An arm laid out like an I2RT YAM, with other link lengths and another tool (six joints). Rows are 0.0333 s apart.
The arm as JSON. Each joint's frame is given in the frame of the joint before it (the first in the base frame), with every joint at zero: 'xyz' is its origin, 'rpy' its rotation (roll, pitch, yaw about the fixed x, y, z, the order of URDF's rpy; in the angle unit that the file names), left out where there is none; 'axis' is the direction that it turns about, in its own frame. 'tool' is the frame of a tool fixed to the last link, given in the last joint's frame.
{
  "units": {
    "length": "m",
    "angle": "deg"
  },
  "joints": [
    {
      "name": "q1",
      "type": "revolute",
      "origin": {
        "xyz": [
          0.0,
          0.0,
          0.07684
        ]
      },
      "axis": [
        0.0,
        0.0,
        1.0
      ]
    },
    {
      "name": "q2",
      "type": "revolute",
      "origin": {
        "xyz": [
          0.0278,
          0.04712,
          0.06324
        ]
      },
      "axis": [
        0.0,
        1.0,
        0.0
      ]
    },
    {
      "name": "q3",
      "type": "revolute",
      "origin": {
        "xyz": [
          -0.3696,
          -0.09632,
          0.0
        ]
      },
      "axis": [
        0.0,
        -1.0,
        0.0
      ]
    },
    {
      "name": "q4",
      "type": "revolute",
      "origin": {
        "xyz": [
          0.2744,
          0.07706,
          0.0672
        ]
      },
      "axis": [
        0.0,
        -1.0,
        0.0
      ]
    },
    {
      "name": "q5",
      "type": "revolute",
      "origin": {
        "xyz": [
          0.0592,
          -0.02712,
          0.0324
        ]
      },
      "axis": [
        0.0,
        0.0,
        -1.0
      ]
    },
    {
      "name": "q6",
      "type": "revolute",
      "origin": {
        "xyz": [
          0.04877,
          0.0,
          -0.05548
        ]
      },
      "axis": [
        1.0,
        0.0,
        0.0
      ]
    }
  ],
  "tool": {
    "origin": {
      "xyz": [
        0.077,
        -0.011,
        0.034
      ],
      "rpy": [
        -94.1,
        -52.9,
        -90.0
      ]
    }
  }
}
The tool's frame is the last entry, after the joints.
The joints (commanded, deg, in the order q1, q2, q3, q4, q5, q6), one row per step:
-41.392 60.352 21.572 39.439 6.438 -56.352
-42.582 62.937 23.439 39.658 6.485 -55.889
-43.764 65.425 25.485 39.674 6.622 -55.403
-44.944 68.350 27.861 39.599 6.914 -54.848
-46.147 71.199 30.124 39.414 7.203 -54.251
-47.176 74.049 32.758 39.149 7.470 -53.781
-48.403 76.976 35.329 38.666 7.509 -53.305
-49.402 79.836 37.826 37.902 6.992 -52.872
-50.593 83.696 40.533 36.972 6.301 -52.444
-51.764 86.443 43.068 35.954 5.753 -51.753
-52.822 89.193 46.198 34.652 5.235 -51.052
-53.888 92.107 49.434 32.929 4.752 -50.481
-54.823 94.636 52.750 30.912 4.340 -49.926
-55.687 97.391 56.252 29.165 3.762 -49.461
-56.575 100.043 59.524 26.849 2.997 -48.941
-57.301 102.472 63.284 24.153 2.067 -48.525
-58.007 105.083 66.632 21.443 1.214 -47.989
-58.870 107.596 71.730 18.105 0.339 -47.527
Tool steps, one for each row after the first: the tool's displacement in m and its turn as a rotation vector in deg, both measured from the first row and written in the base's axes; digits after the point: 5 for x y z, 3 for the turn. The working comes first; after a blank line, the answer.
Tool pose at each row, in the base's axes (x y z in m, rotation vector in deg; the steps are taken from these numbers as rounded here):
0.22149 -0.18361 0.34888 95.895 -28.057 84.339
0.22712 -0.19734 0.35215 95.824 -29.511 83.411
0.23239 -0.21173 0.35598 95.619 -31.041 82.491
0.23878 -0.22856 0.35914 95.509 -32.783 81.369
0.24430 -0.24567 0.36062 95.501 -34.605 80.158
0.25083 -0.26308 0.36377 95.282 -36.108 79.204
0.25645 -0.28163 0.36438 95.405 -37.673 78.032
0.26332 -0.29841 0.36300 96.216 -38.716 77.204
0.27168 -0.31954 0.35497 97.927 -40.038 75.702
0.27613 -0.33764 0.35185 98.697 -41.557 74.877
0.28151 -0.35676 0.35143 99.194 -42.976 74.334
0.28662 -0.37679 0.34828 100.113 -44.459 73.339
0.29103 -0.39538 0.34697 100.884 -45.856 72.490
0.29648 -0.41465 0.34534 101.576 -46.970 71.930
0.30066 -0.43275 0.34026 102.991 -48.306 71.032
0.30596 -0.44997 0.33894 104.302 -49.254 70.549
0.31033 -0.46663 0.33224 106.099 -50.615 69.639
0.31494 -0.48732 0.33723 106.689 -51.629 69.513

0.00563 -0.01373 0.00327 0.640 0.024 -1.234
0.01090 -0.02812 0.00710 1.247 -0.037 -2.552
0.01729 -0.04495 0.01026 2.029 -0.019 -4.031
0.02281 -0.06206 0.01174 2.934 0.056 -5.537
0.02934 -0.07947 0.01489 3.557 0.009 -6.847
0.03496 -0.09802 0.01550 4.437 0.196 -8.139
0.04183 -0.11480 0.01412 5.523 0.613 -8.661
0.05019 -0.13593 0.00609 7.322 1.661 -9.238
0.05464 -0.15403 0.00297 8.689 1.870 -9.937
0.06002 -0.17315 0.00255 9.847 1.842 -10.553
0.06513 -0.19318 -0.00060 11.294 2.213 -11.236
0.06954 -0.21177 -0.00191 12.609 2.469 -11.860
0.07499 -0.23104 -0.00354 13.726 2.625 -12.238
0.07917 -0.24914 -0.00862 15.447 3.148 -12.504
0.08447 -0.26636 -0.00994 16.891 3.522 -12.426
0.08884 -0.28302 -0.01664 18.894 4.152 -12.467
0.09345 -0.30371 -0.01165 19.923 4.032 -12.567

